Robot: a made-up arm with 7 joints.
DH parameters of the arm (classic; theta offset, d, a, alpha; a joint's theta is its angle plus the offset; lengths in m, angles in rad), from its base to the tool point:
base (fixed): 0 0 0 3.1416
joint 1: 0 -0.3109 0 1.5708
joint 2: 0 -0.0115 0 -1.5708
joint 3: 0 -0.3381 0 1.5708
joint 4: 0 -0.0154 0 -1.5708
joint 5: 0 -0.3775 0 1.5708
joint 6: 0 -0.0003 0 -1.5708
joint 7: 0 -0.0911 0 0
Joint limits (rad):
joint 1: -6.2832..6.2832
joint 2: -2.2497..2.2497
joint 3: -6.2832..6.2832
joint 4: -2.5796..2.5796
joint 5: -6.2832..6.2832
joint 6: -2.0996..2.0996
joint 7: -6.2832..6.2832
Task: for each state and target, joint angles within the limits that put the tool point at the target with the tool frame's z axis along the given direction. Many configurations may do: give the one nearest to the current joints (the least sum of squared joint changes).
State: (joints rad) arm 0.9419 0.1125 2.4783 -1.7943 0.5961 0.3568 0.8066
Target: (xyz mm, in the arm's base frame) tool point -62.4 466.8 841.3 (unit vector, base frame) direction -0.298 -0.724 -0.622
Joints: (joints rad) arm 0.5856 -0.7437 1.9548 -0.9770 0.5956 0.0016 0.8066
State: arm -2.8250 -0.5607 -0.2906 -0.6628 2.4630 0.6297 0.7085
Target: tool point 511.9 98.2 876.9 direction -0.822 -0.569 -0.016
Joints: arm -3.1718 -0.6158 -0.1942 -0.0930 2.6299 0.9682 0.7085
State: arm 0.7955 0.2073 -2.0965 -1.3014 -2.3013 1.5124 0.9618
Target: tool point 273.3 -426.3 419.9 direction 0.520 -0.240 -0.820
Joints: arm 0.2642 1.1085 -1.9713 -1.4146 -1.6447 2.0812 0.9618
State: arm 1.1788 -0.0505 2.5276 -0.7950 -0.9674 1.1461 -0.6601
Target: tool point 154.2 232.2 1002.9 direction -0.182 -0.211 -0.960
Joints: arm 1.1356 -0.4648 2.2151 -0.8008 -0.2847 0.4011 -0.6601
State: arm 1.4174 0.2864 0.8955 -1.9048 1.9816 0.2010 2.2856
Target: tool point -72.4 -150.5 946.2 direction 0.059 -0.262 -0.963
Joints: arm 1.5761 0.9778 -0.1097 -1.2667 2.0620 -0.0493 2.2856
